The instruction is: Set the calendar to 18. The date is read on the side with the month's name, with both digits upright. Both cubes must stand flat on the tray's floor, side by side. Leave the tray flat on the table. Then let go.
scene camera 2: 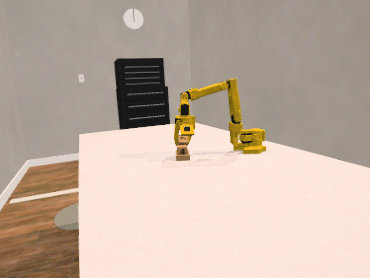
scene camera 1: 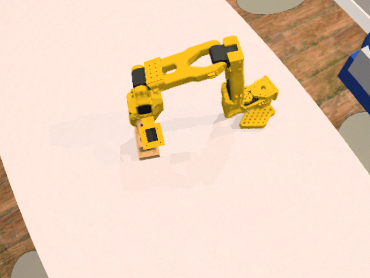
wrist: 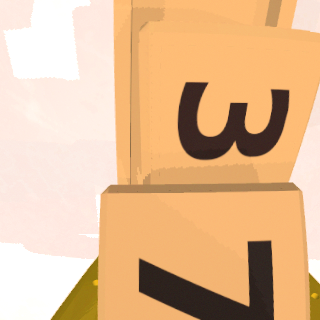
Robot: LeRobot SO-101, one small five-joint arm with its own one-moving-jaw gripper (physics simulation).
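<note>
The wooden tray lies on the table under the gripper. One wooden cube sits in the tray, with a 4 on its side in scene camera 2 and a sideways 3 towards the wrist camera. My gripper is shut on the other wooden cube. A sideways 7 on the held cube faces the wrist camera. In scene camera 2 the held cube shows above the cube with the 4. The gripper hides the cubes in scene camera 1; the held cube's underside is hidden.
The arm's base stands on the white table, to the right of the tray in both scene views. A black drawer cabinet stands on the floor beyond the table.
</note>
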